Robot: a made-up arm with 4 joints. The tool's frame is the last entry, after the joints.
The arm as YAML. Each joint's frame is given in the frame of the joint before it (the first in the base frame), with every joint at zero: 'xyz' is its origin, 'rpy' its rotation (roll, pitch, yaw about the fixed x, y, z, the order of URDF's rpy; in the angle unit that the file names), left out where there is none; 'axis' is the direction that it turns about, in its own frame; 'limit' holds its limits. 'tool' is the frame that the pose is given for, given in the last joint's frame.
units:
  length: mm
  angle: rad
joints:
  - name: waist
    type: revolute
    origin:
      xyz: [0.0, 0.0, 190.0]
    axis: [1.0, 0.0, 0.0]
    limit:
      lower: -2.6
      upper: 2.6
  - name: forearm
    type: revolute
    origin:
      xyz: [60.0, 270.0, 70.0]
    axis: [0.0, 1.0, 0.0]
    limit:
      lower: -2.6
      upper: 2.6
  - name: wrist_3
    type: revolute
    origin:
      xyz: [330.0, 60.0, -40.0]
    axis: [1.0, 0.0, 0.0]
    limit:
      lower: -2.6
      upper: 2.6
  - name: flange
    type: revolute
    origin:
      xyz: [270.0, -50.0, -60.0]
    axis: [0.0, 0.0, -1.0]
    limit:
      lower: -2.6
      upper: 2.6
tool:
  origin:
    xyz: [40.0, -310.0, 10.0]
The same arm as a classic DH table. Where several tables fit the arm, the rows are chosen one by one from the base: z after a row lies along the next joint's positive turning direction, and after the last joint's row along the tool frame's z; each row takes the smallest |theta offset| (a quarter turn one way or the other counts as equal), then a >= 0, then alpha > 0; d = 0 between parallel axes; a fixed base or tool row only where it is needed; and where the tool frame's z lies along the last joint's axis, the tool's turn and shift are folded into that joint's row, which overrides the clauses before.
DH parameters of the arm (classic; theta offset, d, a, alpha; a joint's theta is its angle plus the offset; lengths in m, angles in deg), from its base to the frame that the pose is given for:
base (fixed): 90 0.19 0 90
waist: 90 0.06 0.07 90
forearm: 0 0.33 -0.04 -90
wrist_3: 90 0.6 0.05 -90
flange: -7.35 0 0.3126 180
tool (fixed): 82.65 -0.05 0 0
Joint limits (deg, base to tool): -148.97..148.97 -148.97..148.97 -148.97..148.97 -148.97..148.97

